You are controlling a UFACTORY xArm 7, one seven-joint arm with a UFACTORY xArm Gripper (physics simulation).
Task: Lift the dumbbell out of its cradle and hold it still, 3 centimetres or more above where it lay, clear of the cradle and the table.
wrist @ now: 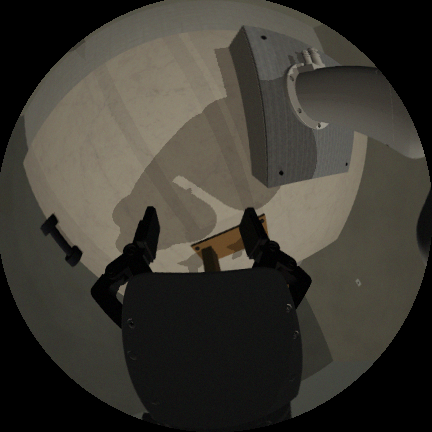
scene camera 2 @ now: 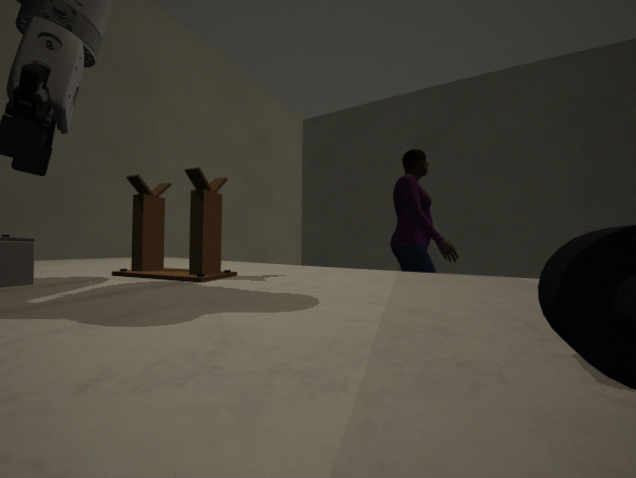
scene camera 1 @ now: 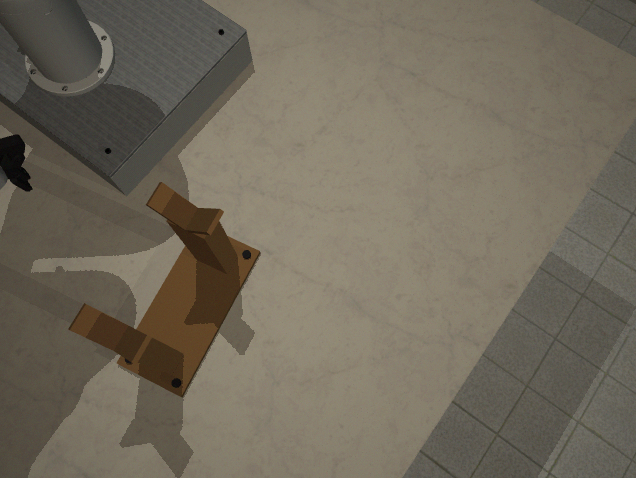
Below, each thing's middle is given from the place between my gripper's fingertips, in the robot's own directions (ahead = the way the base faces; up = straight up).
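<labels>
From my hand: wooden cradle (scene camera 1: 168, 346), 5 cm below, 23 cm ahead, 2 cm to the left. Black dumbbell (scene camera 2: 579, 290), 12 cm below my hand, 5 cm behind, 52 cm to the right.
</labels>
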